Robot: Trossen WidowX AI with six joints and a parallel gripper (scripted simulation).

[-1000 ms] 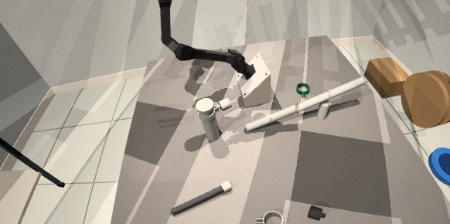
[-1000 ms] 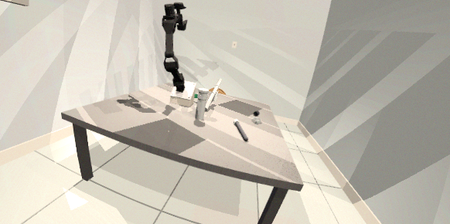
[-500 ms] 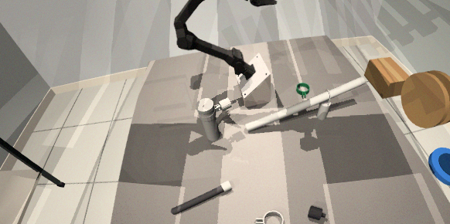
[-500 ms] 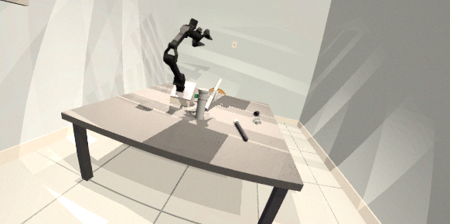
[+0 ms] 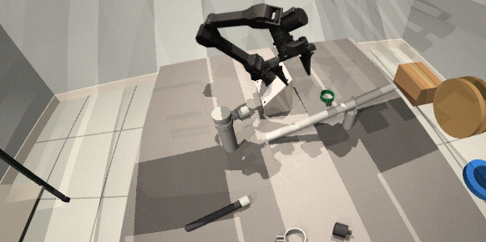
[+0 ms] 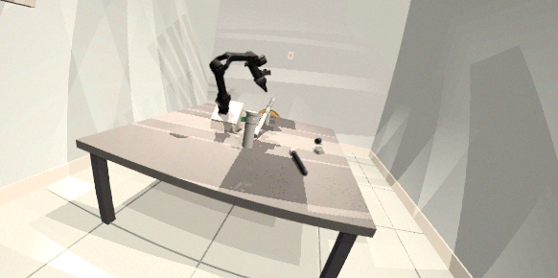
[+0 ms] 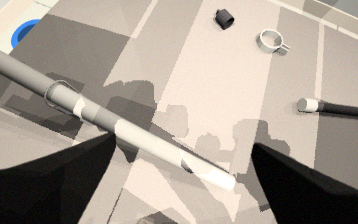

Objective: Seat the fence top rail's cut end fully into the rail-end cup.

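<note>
Right now my gripper tip is 210 mm to the left of the rail-end cup, 140 mm above it and 30 mm past it. The rest, counted from my gripper tip: black block: 430 mm ahead, 270 mm below, 50 mm to the left; short post: 230 mm to the left, 190 mm below, 10 mm ahead.
</note>
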